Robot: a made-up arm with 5 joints.
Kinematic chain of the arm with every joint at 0, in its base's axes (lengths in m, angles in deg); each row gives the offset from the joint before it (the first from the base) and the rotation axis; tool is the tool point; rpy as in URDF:
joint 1: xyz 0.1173 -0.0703 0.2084 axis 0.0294 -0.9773 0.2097
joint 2: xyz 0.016 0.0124 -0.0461 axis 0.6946 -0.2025 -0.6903
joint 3: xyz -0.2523 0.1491 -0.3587 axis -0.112 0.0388 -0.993
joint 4: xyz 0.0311 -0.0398 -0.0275 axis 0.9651 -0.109 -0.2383
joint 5: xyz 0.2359 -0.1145 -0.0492 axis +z
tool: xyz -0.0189 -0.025 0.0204 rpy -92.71 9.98 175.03
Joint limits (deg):
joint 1: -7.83..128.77
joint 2: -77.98..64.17
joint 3: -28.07..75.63
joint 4: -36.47..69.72
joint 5: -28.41..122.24
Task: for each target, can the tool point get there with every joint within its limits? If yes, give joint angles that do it. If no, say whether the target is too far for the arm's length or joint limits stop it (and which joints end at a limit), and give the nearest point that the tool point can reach.
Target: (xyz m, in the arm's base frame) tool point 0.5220 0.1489 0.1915
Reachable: yes | joints 75.59 13.70 -12.07 -11.05 109.42
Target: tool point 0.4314 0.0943 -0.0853
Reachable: yes | joints 33.83 31.41 -5.14 -3.66 46.43
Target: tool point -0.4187 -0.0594 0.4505
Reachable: no: joint limits stop it (at a limit: joint 1, joint 2, joint 3, joint 4) | nearest point -0.0122 0.2569 0.4962 | short by 0.517 m
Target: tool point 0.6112 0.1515 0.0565
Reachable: yes | joints 67.01 14.41 -9.41 51.89 86.10
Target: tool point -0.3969 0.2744 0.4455
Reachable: no: joint limits stop it (at a limit: joint 1, joint 2, joint 3, joint 4, joint 5) | nearest point -0.0148 0.2606 0.4958 | short by 0.386 m
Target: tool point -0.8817 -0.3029 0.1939
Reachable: no: too far | nearest point -0.2813 -0.3046 -0.1291 | short by 0.682 m
